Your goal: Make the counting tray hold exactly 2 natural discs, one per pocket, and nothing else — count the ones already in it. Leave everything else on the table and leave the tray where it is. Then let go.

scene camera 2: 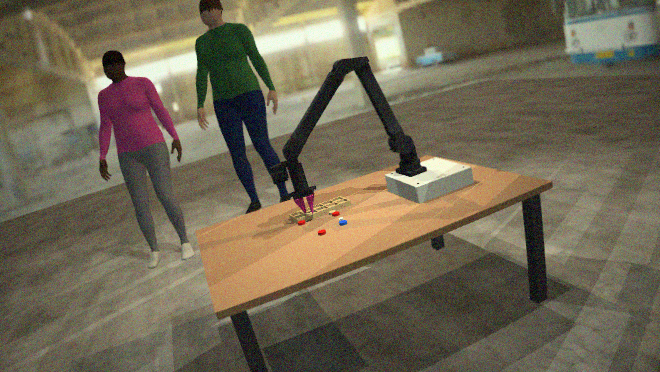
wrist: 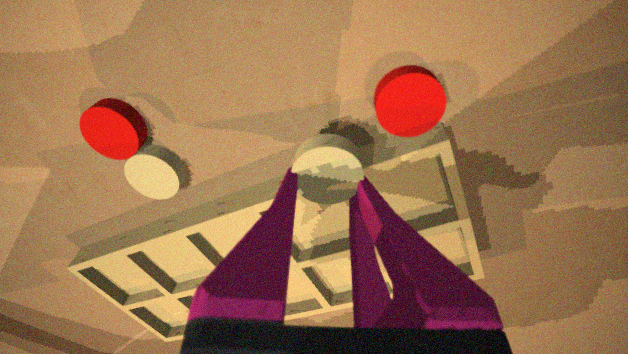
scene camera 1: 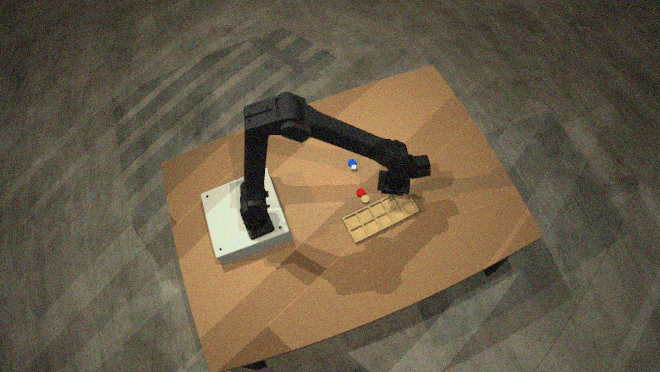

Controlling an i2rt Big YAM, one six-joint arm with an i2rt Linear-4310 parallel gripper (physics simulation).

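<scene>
The counting tray (scene camera 1: 385,230) (scene camera 2: 342,205) (wrist: 100,247) is a pale wooden tray with two rows of pockets. No disc shows in the pockets I can see; the fingers hide some. My gripper (scene camera 2: 309,214) (wrist: 324,180) is shut on a natural disc (wrist: 327,162), low over the tray's long wall on the loose-disc side, near its right end in the wrist view. The exact height is unclear. Another natural disc (scene camera 1: 365,199) (wrist: 151,176) lies on the table outside the tray, beside a red disc (scene camera 1: 361,192) (scene camera 2: 335,214) (wrist: 109,132).
A second red disc (scene camera 2: 301,222) (wrist: 410,104) lies close outside the tray's long wall. A third red disc (scene camera 2: 321,232) lies farther out. A blue disc (scene camera 1: 352,162) (scene camera 2: 343,222) lies beside a small white piece (scene camera 1: 354,167). The arm stands on a white base box (scene camera 1: 225,225) (scene camera 2: 445,182).
</scene>
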